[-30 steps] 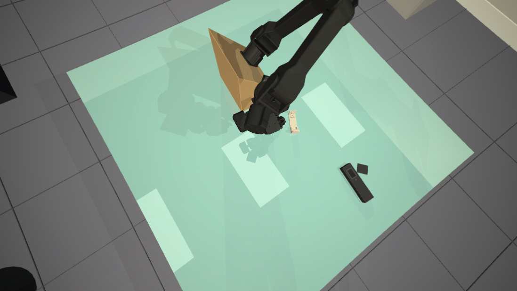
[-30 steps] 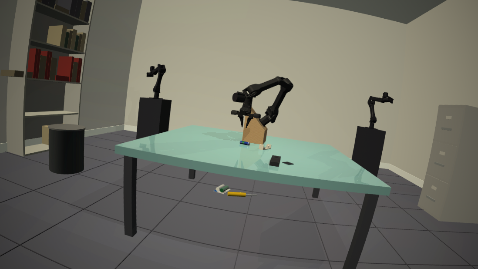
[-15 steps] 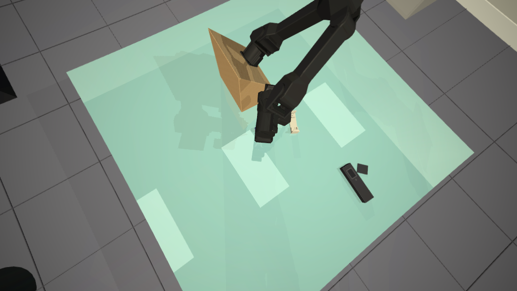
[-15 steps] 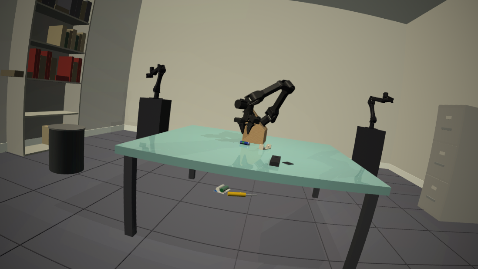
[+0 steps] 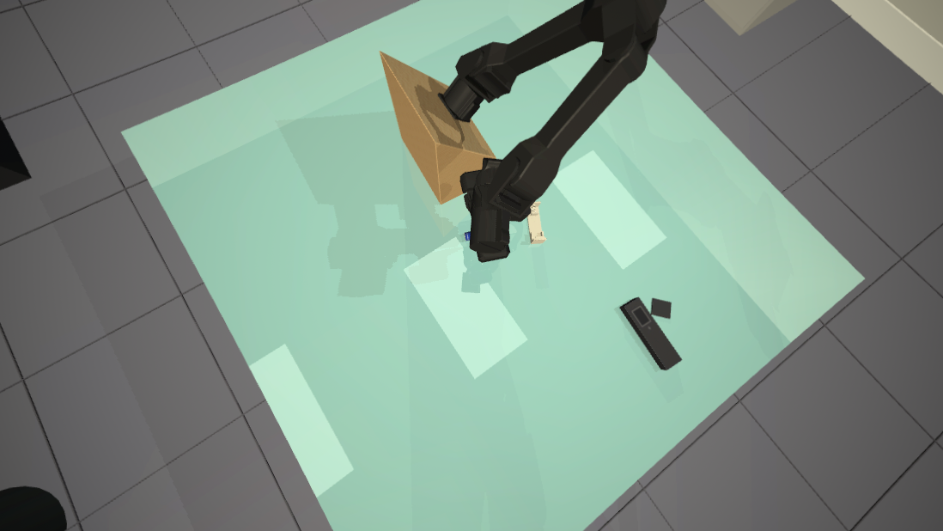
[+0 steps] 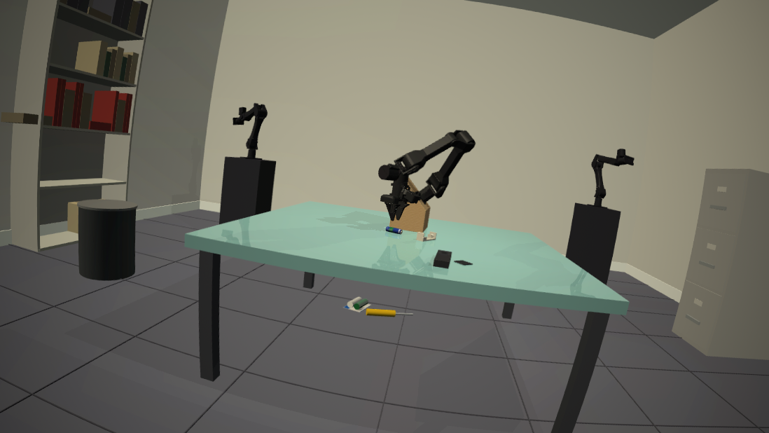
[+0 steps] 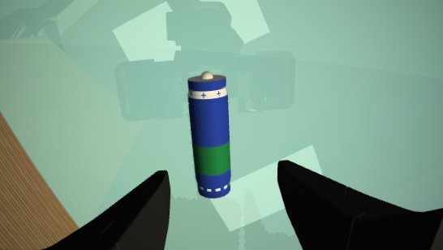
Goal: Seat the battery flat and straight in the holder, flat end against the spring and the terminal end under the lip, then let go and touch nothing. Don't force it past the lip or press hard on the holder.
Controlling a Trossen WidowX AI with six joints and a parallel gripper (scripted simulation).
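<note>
Now: the battery 4 cm below my gripper tip. Round my gripper tip: black remote: 41 cm ahead, 19 cm to the left, 4 cm below; then screwdriver: 41 cm ahead, 7 cm to the left, 24 cm below; then black battery door: 38 cm ahead, 26 cm to the left, 5 cm below.
</note>
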